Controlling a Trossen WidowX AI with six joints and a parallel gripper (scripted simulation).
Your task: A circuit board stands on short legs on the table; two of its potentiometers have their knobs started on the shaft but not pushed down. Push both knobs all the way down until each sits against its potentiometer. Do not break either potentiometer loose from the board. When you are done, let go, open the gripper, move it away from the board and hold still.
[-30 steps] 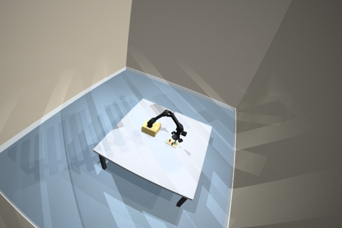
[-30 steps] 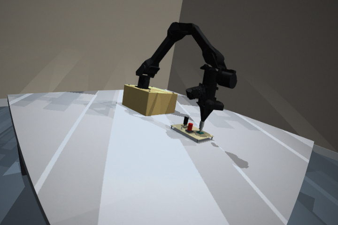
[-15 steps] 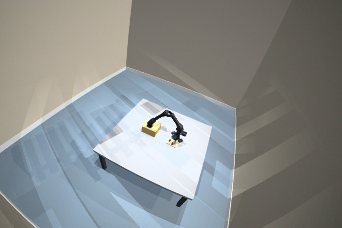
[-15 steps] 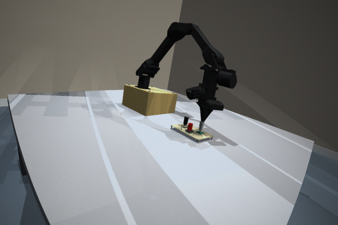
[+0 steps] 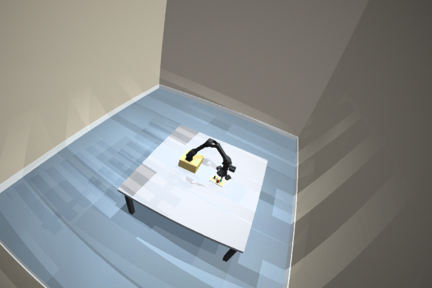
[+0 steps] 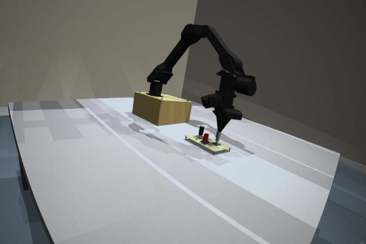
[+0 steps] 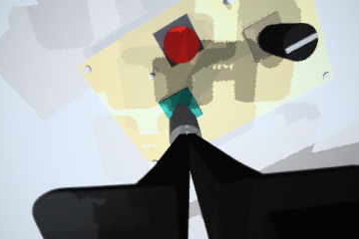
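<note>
Now: gripper tip 1 cm above the grey knob. From my gripper tip the other things lie so: black knob (7 cm behind, 3 cm to the right, 2 cm below).
</note>
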